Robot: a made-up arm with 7 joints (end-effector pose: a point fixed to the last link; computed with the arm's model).
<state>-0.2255 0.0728 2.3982 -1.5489 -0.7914 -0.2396 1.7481</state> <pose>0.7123 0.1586 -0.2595 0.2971 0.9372 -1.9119</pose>
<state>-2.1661 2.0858 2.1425 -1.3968 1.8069 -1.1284 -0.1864</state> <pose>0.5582 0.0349 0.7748 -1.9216 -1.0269 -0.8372</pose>
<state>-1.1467 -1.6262 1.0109 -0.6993 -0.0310 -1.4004 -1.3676</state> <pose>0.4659 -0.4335 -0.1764 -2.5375 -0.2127 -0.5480</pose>
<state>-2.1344 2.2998 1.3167 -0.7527 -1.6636 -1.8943 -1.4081</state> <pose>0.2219 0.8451 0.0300 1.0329 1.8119 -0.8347</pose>
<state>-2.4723 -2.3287 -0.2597 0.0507 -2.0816 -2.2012 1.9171</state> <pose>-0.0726 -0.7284 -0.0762 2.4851 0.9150 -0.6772</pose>
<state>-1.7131 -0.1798 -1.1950 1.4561 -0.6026 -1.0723 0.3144</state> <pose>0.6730 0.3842 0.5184 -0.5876 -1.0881 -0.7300</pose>
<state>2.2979 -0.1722 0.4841 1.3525 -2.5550 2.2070 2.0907</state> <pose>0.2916 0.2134 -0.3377 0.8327 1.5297 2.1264</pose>
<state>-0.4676 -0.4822 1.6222 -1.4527 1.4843 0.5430 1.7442</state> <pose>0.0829 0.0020 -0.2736 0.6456 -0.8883 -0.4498</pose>
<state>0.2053 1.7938 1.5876 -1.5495 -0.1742 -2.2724 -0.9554</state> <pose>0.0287 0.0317 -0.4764 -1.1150 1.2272 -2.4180</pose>
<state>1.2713 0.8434 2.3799 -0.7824 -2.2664 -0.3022 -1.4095</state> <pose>-0.4848 0.3472 -0.9517 -1.4361 0.9861 1.2052</pose>
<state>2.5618 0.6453 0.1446 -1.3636 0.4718 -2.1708 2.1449</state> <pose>-0.5761 -0.4033 -0.0364 -1.5345 -0.1806 2.3706</pose>
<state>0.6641 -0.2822 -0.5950 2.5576 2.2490 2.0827 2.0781</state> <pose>0.4118 0.7338 -0.0022 -0.7111 -0.7965 -2.1352</pose>
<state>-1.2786 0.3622 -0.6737 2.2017 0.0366 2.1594 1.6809</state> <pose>0.4643 0.4521 0.1882 0.6873 1.9244 1.7162</pose>
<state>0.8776 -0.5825 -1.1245 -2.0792 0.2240 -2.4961 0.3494</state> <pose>-0.0252 0.2422 0.2893 0.3228 1.5161 0.9571</pose>
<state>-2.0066 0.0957 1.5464 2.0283 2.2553 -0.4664 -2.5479</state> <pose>-0.8251 -0.3692 0.3733 0.5586 -1.5416 0.6164</pose>
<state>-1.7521 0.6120 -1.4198 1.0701 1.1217 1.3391 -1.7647</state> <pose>0.1045 0.4473 0.8071 0.9300 -0.9700 2.2022</pose>
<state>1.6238 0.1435 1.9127 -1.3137 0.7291 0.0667 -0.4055</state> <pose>-0.5499 0.2521 -0.1645 -0.8469 -2.5373 0.8733</pose>
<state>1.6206 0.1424 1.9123 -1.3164 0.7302 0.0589 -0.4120</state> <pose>-0.5510 0.2521 -0.1642 -0.8372 -2.5330 0.8696</pose>
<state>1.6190 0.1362 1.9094 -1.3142 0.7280 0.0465 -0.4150</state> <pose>-0.5537 0.2509 -0.1677 -0.8230 -2.5319 0.8821</pose>
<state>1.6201 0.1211 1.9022 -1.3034 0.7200 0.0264 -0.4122</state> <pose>-0.5590 0.2474 -0.1776 -0.8011 -2.5355 0.9225</pose>
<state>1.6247 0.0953 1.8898 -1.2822 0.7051 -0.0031 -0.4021</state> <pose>-0.5674 0.2402 -0.1951 -0.7687 -2.5429 0.9967</pose>
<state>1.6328 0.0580 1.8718 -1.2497 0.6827 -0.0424 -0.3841</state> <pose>-0.5785 0.2272 -0.2204 -0.7234 -2.5513 1.1074</pose>
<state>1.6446 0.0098 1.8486 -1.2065 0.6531 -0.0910 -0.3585</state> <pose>-0.5915 0.2062 -0.2518 -0.6619 -2.5548 1.2522</pose>
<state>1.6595 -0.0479 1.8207 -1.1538 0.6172 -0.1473 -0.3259</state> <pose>-0.6048 0.1752 -0.2869 -0.5826 -2.5475 1.4256</pose>
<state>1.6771 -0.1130 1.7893 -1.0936 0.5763 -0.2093 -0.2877</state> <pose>-0.6168 0.1333 -0.3221 -0.4848 -2.5234 1.6183</pose>
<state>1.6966 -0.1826 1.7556 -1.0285 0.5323 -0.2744 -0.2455</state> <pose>-0.6258 0.0815 -0.3537 -0.3702 -2.4796 1.8182</pose>
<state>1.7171 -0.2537 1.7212 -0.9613 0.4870 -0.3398 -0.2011</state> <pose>-0.6303 0.0227 -0.3789 0.2417 2.3965 -1.9970</pose>
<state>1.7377 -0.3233 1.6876 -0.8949 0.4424 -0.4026 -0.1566</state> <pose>-0.6299 -0.0393 -0.3962 0.1074 2.2422 -2.1039</pose>
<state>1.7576 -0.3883 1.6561 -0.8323 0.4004 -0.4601 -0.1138</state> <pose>-0.6248 -0.0996 -0.4056 -0.0163 2.0965 -2.1891</pose>
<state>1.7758 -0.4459 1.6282 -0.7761 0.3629 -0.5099 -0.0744</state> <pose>-0.6162 -0.1541 -0.4087 -0.1244 1.9664 -2.2523</pose>
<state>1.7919 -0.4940 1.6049 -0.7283 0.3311 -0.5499 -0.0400</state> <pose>-0.6058 -0.1998 -0.4077 -0.2133 1.8571 -2.2958</pose>
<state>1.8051 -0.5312 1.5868 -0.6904 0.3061 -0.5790 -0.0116</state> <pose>-0.5955 -0.2350 -0.4049 -0.2813 1.7718 -2.3225</pose>
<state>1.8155 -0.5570 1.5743 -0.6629 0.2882 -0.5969 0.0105</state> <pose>-0.5869 -0.2594 -0.4019 -0.3286 1.7111 -2.3356</pose>
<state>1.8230 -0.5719 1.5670 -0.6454 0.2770 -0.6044 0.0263</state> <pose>-0.5808 -0.2736 -0.3999 -0.3568 1.6735 -2.3386</pose>
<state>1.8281 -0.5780 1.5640 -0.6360 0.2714 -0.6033 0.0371</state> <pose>-0.5771 -0.2799 -0.3992 -0.3695 1.6543 -2.3341</pose>
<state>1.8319 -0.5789 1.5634 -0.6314 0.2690 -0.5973 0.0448</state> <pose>-0.5750 -0.2816 -0.3993 -0.3733 1.6458 -2.3258</pose>
